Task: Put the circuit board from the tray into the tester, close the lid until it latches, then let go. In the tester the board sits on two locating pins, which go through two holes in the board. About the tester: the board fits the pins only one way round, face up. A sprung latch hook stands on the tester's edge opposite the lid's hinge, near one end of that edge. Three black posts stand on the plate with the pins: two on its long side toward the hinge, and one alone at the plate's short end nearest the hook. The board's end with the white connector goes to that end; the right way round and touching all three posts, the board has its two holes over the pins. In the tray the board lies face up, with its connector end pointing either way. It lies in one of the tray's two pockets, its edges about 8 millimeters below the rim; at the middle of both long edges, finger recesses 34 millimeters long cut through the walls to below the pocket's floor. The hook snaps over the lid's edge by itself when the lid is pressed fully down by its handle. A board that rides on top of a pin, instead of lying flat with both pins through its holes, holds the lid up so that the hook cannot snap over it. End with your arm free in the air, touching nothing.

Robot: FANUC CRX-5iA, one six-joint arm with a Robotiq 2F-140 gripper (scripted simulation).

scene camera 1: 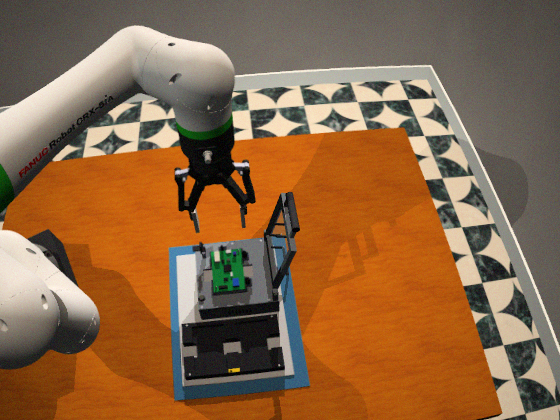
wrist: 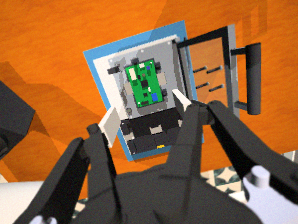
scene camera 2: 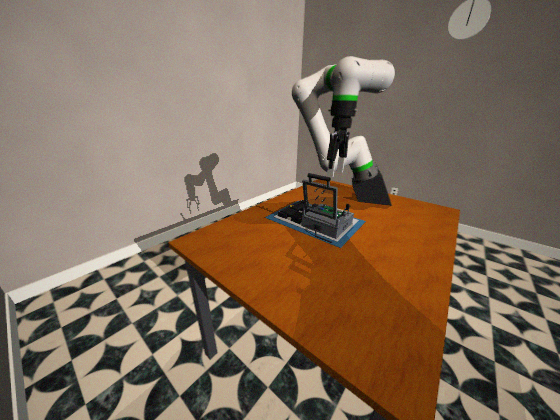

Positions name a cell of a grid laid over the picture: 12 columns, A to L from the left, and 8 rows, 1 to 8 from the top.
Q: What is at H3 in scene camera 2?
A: My gripper.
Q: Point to a tester lid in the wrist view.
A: At I3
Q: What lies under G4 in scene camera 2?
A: A tester lid.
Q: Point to a green circuit board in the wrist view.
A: F3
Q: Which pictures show my gripper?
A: Scene camera 1, the wrist view and scene camera 2: all of them.
